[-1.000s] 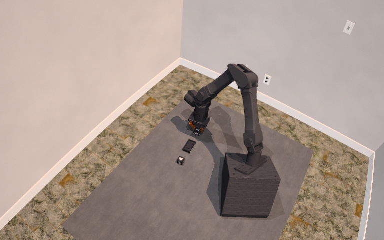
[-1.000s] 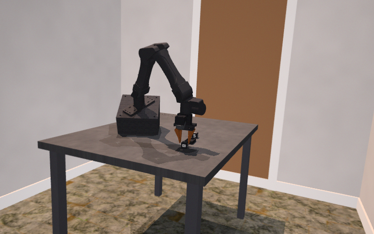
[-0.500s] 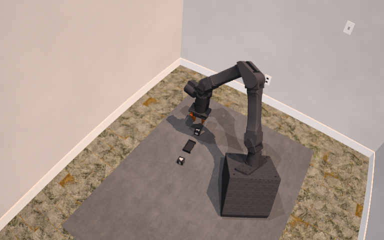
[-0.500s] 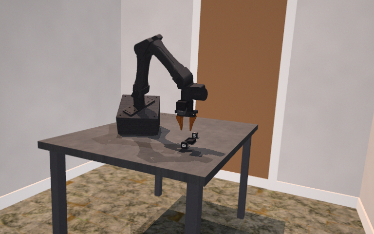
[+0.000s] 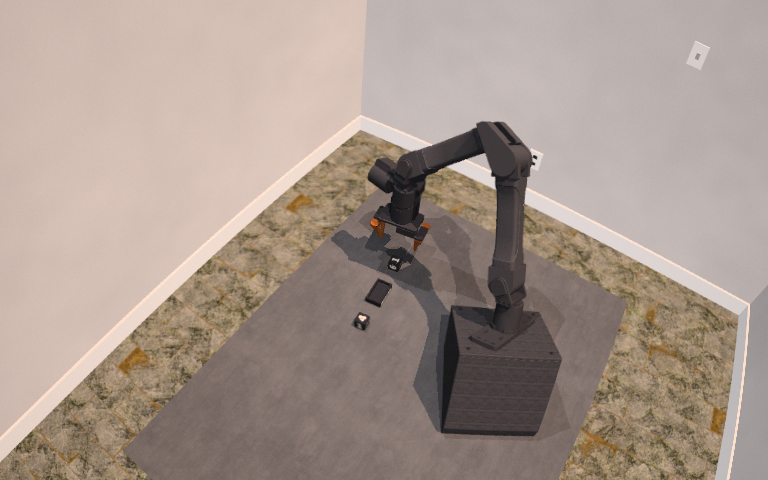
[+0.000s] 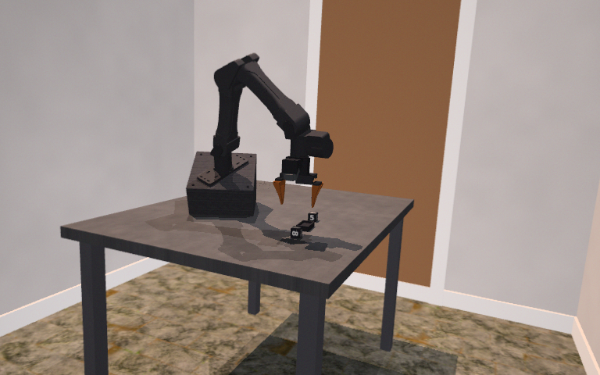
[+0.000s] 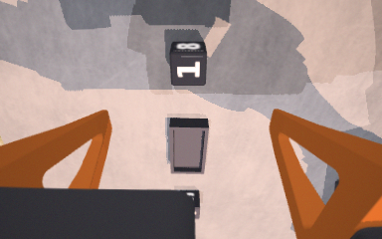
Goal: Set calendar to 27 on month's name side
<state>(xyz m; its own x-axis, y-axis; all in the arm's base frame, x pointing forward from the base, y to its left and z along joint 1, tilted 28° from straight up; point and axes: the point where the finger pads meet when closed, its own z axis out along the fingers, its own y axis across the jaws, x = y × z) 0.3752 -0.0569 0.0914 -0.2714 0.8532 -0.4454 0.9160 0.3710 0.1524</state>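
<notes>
The black cube lies 60 mm behind my hand, 210 mm to the left of it and 90 mm below it. From my hand the other things lie so: black digit cube 90 mm below; black tray 30 mm behind, 100 mm to the left, 100 mm below.
</notes>
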